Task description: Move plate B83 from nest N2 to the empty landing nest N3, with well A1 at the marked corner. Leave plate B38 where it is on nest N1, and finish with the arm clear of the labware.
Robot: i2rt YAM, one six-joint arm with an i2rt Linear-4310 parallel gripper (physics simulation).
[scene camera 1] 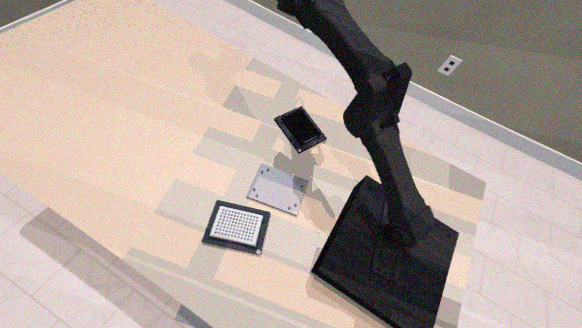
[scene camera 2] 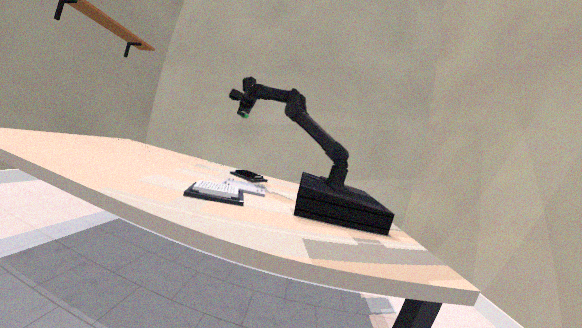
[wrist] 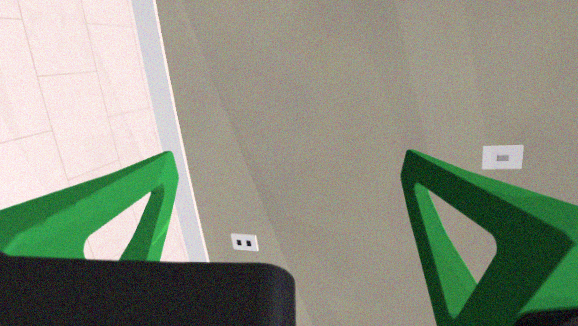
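A white many-welled plate (scene camera 1: 236, 225) (scene camera 2: 215, 188) sits flat on a dark nest (scene camera 1: 232, 244) at the near left of the group. A black plate (scene camera 1: 300, 126) (scene camera 2: 248, 175) sits on another dark nest at the far side. Between them lies an empty grey nest (scene camera 1: 278, 190) (scene camera 2: 254, 189) with small pins near its corners. I cannot read any plate or nest label or the A1 marks. My gripper (scene camera 2: 244, 115) (wrist: 289, 163) is open and empty, high above the table and apart from the labware. Its fingers are outside the scene camera 1 view.
The arm's black base (scene camera 1: 390, 270) (scene camera 2: 345, 207) stands on the wooden table (scene camera 1: 100, 125) (scene camera 2: 125, 175), to the right of the nests. A wall socket (scene camera 1: 450, 65) (wrist: 244, 242) and a switch plate (wrist: 502, 157) are on the wall. A wooden shelf (scene camera 2: 107, 22) hangs at the upper left.
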